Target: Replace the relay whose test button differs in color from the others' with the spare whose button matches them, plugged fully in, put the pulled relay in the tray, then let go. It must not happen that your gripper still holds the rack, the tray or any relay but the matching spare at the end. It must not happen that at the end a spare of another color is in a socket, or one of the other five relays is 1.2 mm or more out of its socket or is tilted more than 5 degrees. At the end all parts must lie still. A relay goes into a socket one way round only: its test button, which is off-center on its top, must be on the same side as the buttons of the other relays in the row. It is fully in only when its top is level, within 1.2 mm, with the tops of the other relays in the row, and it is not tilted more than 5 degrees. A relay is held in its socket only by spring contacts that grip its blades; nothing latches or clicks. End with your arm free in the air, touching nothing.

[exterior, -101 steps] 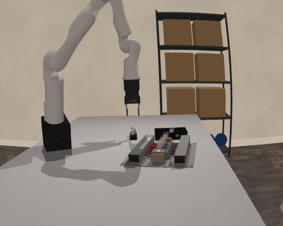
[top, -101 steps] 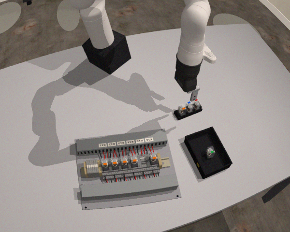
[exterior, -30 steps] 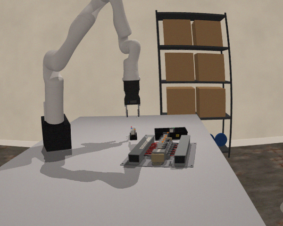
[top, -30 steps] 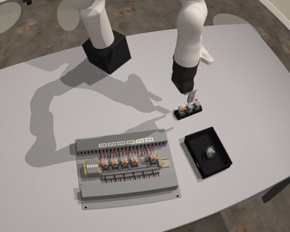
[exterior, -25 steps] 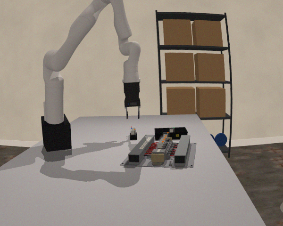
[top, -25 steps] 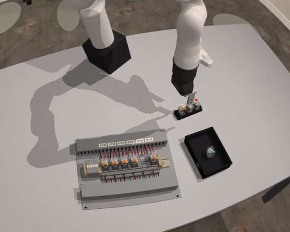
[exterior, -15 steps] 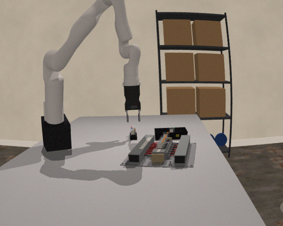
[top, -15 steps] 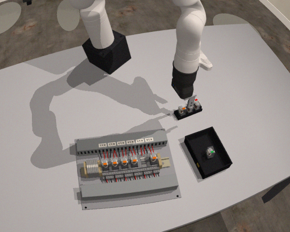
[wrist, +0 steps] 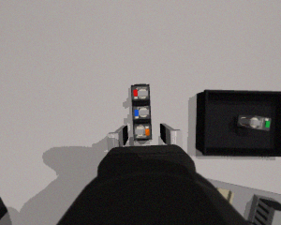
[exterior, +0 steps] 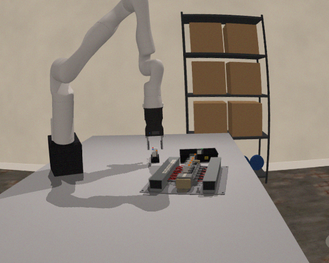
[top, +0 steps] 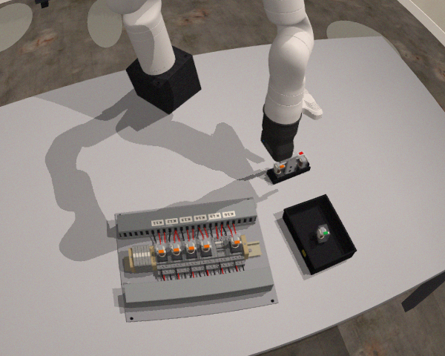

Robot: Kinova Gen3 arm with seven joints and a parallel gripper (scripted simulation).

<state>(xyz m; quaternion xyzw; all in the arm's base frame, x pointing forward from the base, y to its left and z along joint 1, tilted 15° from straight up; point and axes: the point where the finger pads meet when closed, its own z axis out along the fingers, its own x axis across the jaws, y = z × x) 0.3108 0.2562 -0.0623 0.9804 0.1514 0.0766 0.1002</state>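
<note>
Now: the blue-button relay 4 cm below my hand, 3 cm to the left of it and 1 cm behind it. Round my hand: red-button relay 6 cm to the left, 4 cm below, 2 cm behind; then spare holder 6 cm below, 3 cm to the left, 1 cm behind; then black tray 18 cm ahead, 5 cm to the left, 5 cm below.
</note>
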